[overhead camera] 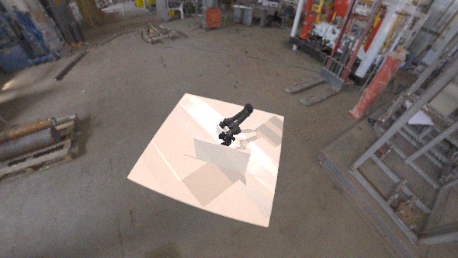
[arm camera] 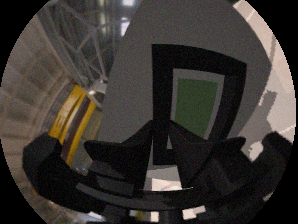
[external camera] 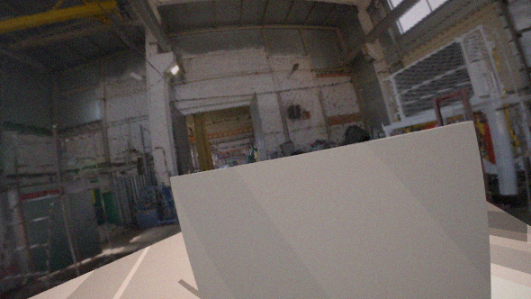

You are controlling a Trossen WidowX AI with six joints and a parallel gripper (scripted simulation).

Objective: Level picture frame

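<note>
Now: gripper tip 5 cm above the picture frame, 2 cm to the left of it and 1 cm short of it. Round my gripper tip: wall panel: 7 cm below, 2 cm to the right, 2 cm ahead.
</note>
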